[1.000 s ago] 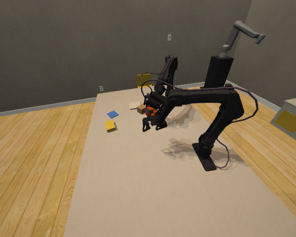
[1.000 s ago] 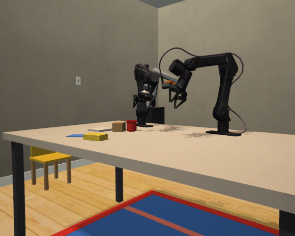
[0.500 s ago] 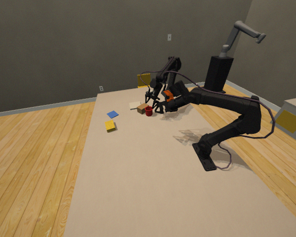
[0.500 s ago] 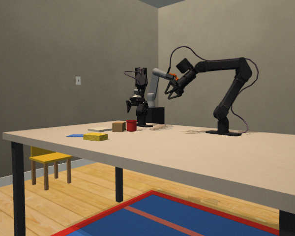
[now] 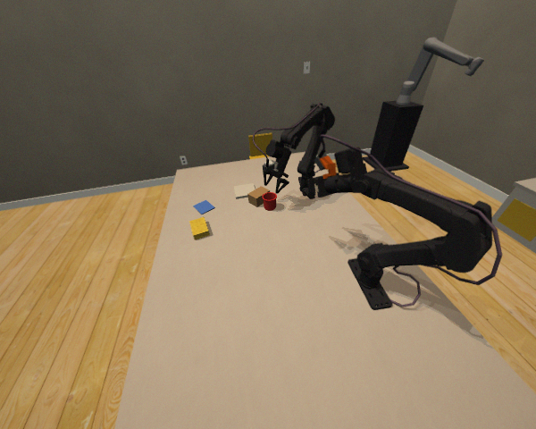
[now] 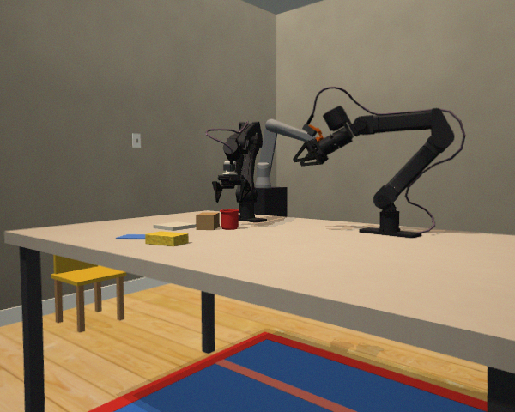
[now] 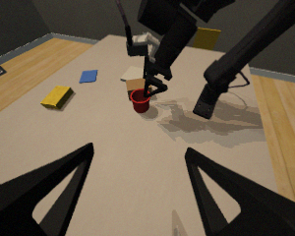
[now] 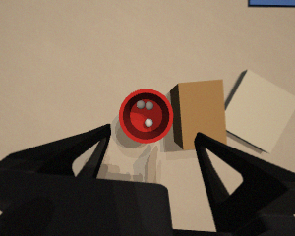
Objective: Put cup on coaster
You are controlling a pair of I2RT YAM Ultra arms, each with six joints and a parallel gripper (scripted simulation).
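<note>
My right gripper is now 10 mm short of the red cup, 20 mm to the right of it and 70 mm above it. The rest, counted from my right hand: brown box: 60 mm ahead, 60 mm to the right, 80 mm below; then coaster: 130 mm ahead, 170 mm to the right, 100 mm below; then flat blue square: 360 mm ahead, 70 mm to the right, 100 mm below.
</note>
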